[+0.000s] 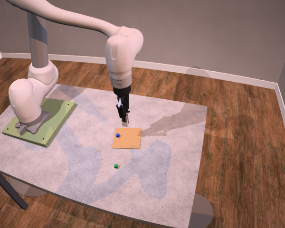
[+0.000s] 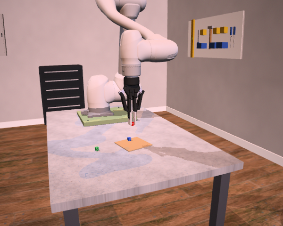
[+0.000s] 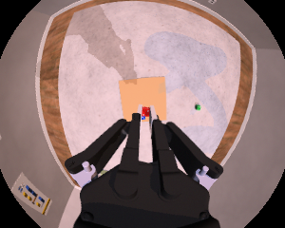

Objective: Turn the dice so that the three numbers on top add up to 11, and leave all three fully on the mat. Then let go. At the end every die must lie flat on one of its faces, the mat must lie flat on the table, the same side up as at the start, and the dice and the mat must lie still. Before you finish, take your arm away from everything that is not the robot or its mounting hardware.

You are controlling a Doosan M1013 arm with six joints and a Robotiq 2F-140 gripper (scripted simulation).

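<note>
Now: hand 140 mm above the orange mat. From my hand the other things lie so: red die (30 mm below); then blue die (130 mm below, 50 mm behind); then green die (180 mm to the right, 130 mm below, 20 mm ahead).
</note>
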